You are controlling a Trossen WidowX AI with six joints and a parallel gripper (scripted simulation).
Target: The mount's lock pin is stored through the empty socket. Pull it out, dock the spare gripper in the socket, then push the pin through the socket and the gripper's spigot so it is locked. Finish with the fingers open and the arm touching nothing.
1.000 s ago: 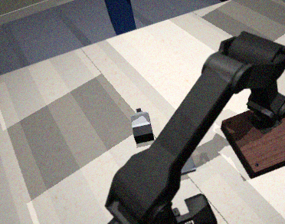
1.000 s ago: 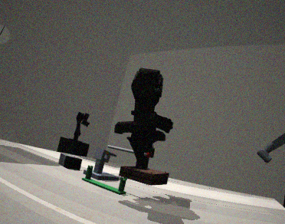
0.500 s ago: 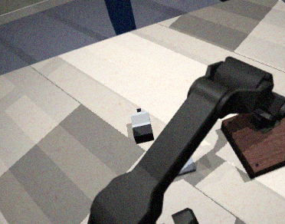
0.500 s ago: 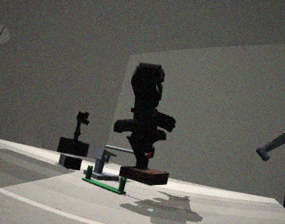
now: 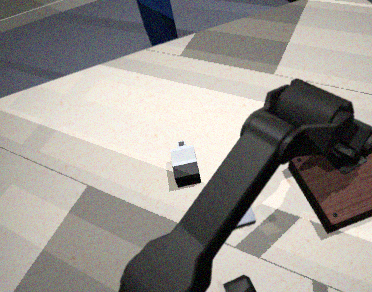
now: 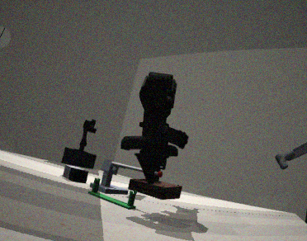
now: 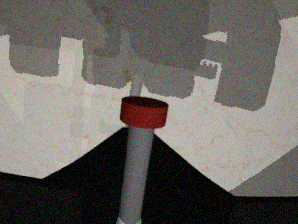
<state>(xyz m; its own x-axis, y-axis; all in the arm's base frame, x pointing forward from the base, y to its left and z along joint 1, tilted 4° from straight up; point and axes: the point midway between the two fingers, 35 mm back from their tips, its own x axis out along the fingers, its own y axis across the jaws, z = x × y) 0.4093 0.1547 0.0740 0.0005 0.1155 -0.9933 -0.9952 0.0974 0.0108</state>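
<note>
The green rack is 10 cm to the right of my gripper tip, 5 cm below it and 1 cm behind it. The rest, counted from my gripper tip: spare gripper 35 cm to the right, 12 cm behind, 5 cm below; grey mount 20 cm to the right, 13 cm behind, 2 cm below.
</note>
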